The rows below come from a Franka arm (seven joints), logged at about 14 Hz.
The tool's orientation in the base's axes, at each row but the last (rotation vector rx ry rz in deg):
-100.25, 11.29, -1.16
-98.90, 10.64, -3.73
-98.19, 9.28, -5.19
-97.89, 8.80, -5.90
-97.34, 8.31, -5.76
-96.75, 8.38, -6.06
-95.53, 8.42, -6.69
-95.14, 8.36, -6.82
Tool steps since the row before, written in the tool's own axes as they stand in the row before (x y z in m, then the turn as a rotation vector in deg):
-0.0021, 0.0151, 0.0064, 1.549, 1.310, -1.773
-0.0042, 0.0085, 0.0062, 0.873, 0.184, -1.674
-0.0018, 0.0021, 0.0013, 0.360, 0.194, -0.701
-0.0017, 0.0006, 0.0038, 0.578, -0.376, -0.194
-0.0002, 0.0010, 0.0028, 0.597, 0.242, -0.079
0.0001, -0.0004, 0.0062, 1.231, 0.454, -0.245
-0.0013, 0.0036, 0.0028, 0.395, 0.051, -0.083
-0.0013, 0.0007, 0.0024, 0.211, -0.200, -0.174
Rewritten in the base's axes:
-0.0031, 0.0039, -0.0158, 1.148, -2.178, -1.095
-0.0040, 0.0054, -0.0091, 0.595, -1.801, 0.039
-0.0017, 0.0013, -0.0022, 0.237, -0.770, -0.099
-0.0011, 0.0039, -0.0011, 0.556, -0.231, 0.388
0.0002, 0.0026, -0.0014, 0.569, -0.201, -0.240
0.0011, 0.0061, -0.0004, 1.162, -0.489, -0.440
-0.0009, 0.0026, -0.0039, 0.375, -0.152, -0.046
-0.0009, 0.0025, -0.0009, 0.184, -0.188, 0.214

